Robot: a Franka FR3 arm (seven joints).
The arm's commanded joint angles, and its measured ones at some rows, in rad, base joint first. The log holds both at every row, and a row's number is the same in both.
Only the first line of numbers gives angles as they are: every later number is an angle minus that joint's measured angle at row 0.
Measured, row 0: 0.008, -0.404, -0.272, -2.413, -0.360, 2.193, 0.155
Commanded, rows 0 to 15: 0.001, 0.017, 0.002, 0.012, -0.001, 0.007, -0.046; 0.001, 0.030, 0.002, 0.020, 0.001, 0.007, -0.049; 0.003, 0.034, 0.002, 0.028, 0.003, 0.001, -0.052; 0.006, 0.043, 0.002, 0.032, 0.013, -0.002, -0.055; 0.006, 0.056, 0.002, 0.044, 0.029, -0.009, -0.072; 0.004, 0.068, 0.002, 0.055, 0.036, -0.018, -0.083; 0.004, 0.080, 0.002, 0.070, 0.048, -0.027, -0.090; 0.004, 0.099, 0.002, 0.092, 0.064, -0.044, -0.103; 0.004, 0.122, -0.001, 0.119, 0.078, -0.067, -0.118; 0.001, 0.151, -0.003, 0.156, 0.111, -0.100, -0.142; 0.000, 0.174, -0.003, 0.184, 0.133, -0.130, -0.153; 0.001, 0.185, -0.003, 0.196, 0.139, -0.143, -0.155; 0.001, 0.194, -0.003, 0.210, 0.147, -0.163, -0.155; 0.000, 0.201, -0.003, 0.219, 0.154, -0.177, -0.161; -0.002, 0.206, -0.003, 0.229, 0.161, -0.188, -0.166; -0.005, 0.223, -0.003, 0.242, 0.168, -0.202, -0.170
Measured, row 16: 0.000, 0.195, -0.002, 0.175, 0.132, -0.137, -0.133
